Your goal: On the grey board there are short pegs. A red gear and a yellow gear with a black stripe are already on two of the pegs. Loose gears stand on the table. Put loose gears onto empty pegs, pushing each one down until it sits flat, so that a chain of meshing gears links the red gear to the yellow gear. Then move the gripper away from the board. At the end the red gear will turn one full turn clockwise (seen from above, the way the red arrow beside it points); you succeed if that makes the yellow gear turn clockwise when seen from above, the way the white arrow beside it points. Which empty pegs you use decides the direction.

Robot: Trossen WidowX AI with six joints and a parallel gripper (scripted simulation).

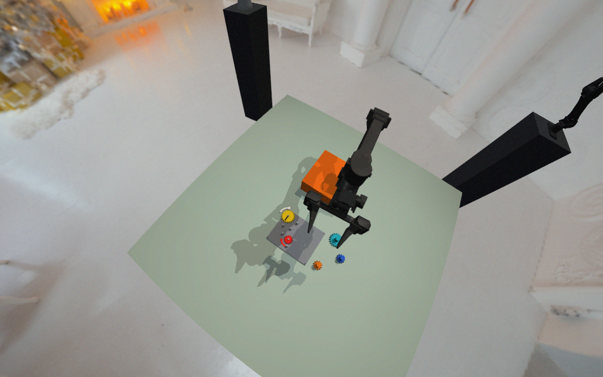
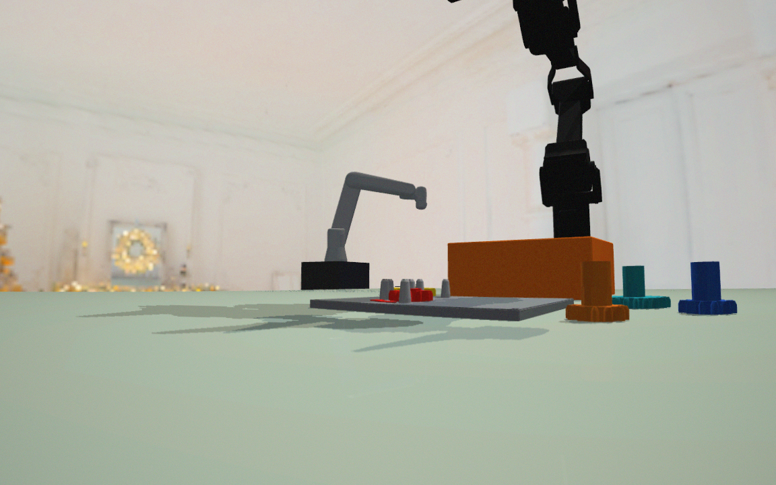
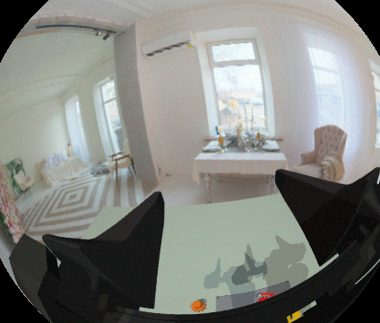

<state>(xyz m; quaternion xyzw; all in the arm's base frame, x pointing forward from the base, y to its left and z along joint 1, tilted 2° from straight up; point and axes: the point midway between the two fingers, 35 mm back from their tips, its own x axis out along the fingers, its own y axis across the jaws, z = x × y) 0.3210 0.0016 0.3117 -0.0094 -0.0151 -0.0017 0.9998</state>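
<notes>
My gripper tip is 130 mm past the teal gear, 80 mm to the right of it and 370 mm above it. The rest, counted from my gripper tip: orange gear: 10 mm ahead, 60 mm to the left, 370 mm below; grey board: 60 mm behind, 90 mm to the right, 380 mm below; red gear: 20 mm behind, 110 mm to the right, 370 mm below.
</notes>
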